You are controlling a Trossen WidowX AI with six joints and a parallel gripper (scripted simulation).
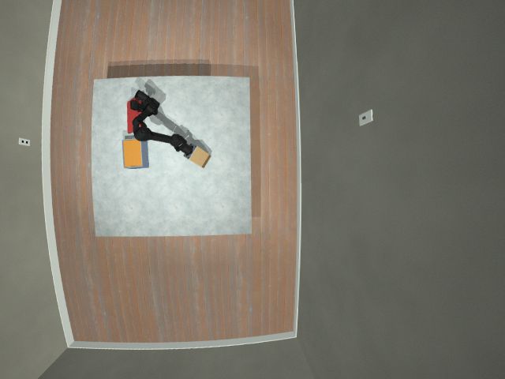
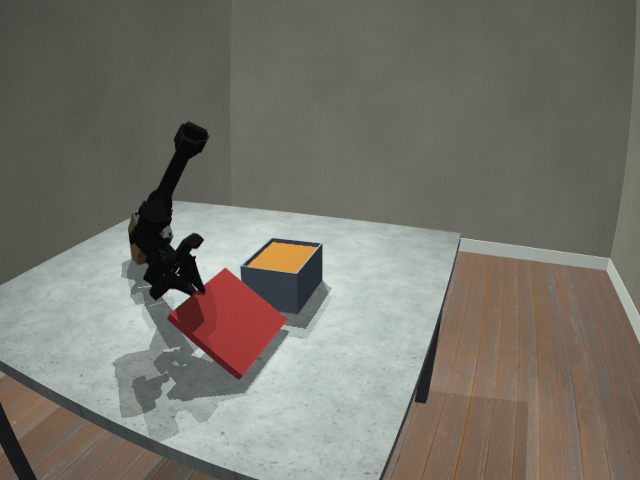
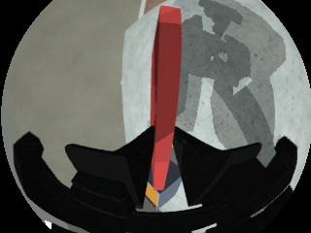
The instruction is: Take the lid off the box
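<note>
Right now my hand is 9 cm short of the red lid, 7 cm above it and 2 cm to the left of it. Also, from my hand: storage box (26 cm to the left, 17 cm ahead, 9 cm below).
</note>
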